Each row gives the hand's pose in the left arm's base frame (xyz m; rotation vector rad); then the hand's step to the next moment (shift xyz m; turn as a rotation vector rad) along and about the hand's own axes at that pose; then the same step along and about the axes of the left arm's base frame.
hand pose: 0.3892 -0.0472 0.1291 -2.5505 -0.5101 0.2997
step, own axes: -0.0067 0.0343 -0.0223 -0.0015 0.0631 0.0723
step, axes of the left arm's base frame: 0.0109 -0.0400 0.0014 -0.0047 -0.0186 -0.0940
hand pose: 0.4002 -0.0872 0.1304 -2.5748 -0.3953 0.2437
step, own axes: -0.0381 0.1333 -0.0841 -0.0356 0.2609 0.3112
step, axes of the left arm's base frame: 0.0156 -0.1613 0.0058 -0.0501 -0.0808 -0.3964
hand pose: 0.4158 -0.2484 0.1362 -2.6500 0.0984 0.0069
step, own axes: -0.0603 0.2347 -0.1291 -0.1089 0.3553 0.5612
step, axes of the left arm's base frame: -0.0784 -0.2631 0.0050 -0.1268 -0.0412 -0.6597
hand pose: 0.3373 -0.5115 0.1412 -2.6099 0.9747 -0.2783
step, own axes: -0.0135 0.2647 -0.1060 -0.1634 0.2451 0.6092
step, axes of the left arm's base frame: -0.1995 -0.2041 -0.0035 -0.0874 0.0846 -0.6657
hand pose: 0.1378 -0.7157 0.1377 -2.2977 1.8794 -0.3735
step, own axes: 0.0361 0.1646 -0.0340 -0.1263 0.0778 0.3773
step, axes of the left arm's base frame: -0.1579 -0.0675 -0.0085 0.0108 0.0920 -0.3947
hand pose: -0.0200 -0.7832 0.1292 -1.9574 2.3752 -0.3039
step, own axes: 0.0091 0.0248 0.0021 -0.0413 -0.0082 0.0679
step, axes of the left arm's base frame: -0.0254 -0.0047 -0.0058 0.0271 0.0307 -0.0686
